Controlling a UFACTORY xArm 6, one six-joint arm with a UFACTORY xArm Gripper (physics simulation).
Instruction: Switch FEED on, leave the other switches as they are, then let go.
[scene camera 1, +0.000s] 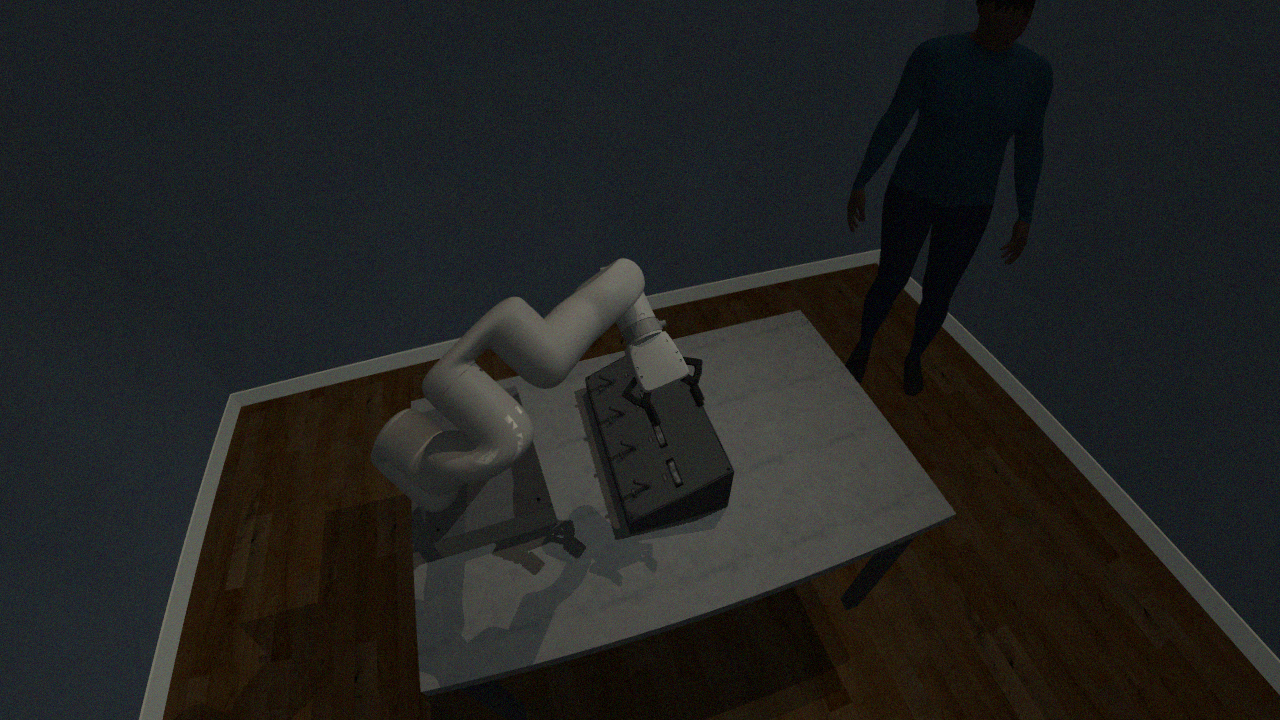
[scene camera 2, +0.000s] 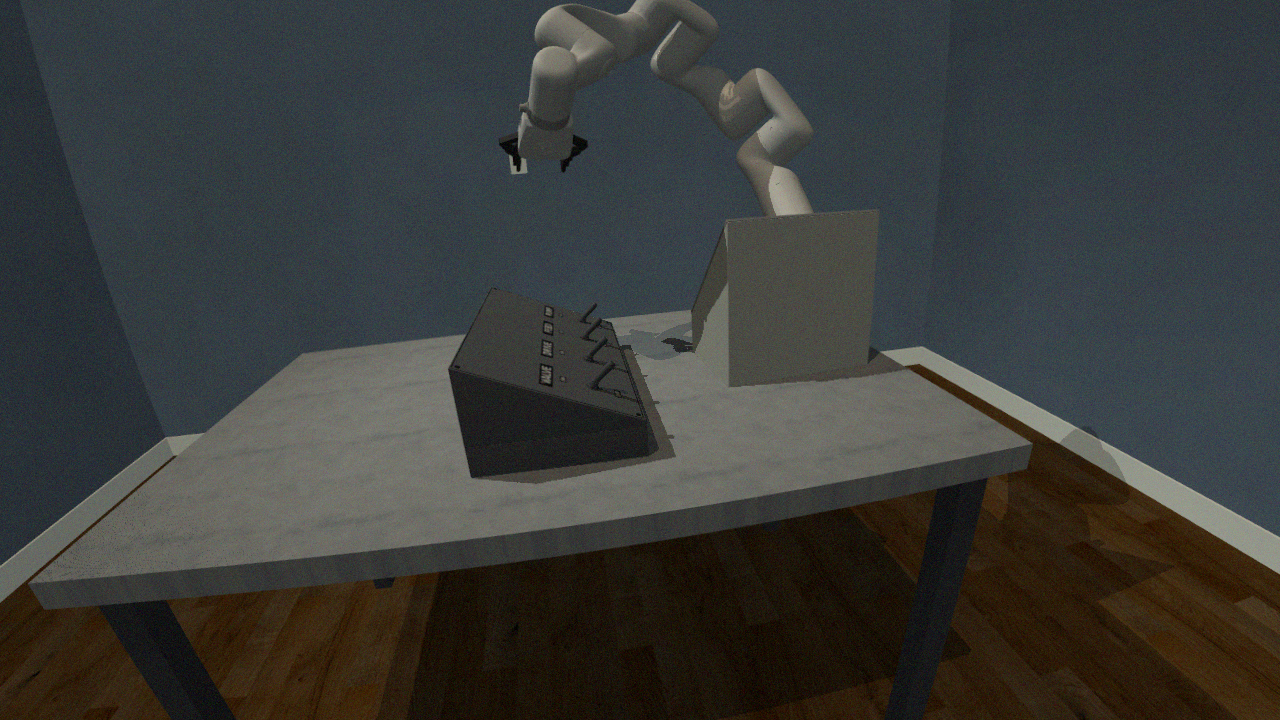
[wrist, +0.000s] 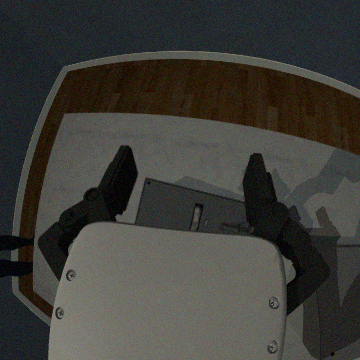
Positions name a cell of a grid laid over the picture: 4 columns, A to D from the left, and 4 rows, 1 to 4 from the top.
gripper: scene camera 1 C3; scene camera 2 B1; wrist C2
